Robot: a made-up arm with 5 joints.
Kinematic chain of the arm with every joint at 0, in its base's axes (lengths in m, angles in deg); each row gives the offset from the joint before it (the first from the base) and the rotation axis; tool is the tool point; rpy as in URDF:
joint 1: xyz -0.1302 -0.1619 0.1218 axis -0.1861 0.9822 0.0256
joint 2: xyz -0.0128 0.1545 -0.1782 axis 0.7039 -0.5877 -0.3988
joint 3: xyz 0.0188 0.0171 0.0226 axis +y
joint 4: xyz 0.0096 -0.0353 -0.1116 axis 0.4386 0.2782 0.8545
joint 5: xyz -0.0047 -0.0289 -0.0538 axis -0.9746 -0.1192 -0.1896
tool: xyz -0.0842 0.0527 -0.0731 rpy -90 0 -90
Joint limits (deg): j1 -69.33..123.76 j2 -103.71..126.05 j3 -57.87..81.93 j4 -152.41..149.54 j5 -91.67..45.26
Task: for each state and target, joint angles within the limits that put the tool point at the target. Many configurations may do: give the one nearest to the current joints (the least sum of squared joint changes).
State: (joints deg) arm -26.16 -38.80 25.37 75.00 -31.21
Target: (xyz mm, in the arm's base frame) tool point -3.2 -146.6 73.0
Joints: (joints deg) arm -69.33 -70.71 0.62 100.66 -60.33
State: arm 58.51 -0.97 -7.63 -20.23 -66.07
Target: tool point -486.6 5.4 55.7
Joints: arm 74.47 13.70 6.74 -24.41 -61.39
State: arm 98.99 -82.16 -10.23 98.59 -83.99
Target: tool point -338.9 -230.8 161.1
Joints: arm 115.18 -68.81 -5.62 131.10 -84.21
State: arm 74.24 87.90 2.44 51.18 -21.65
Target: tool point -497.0 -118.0 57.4
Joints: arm 94.27 48.75 -30.87 95.76 -35.51
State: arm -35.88 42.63 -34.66 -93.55 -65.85
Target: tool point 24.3 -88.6 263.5
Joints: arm -67.38 70.23 -57.87 -93.57 -77.78
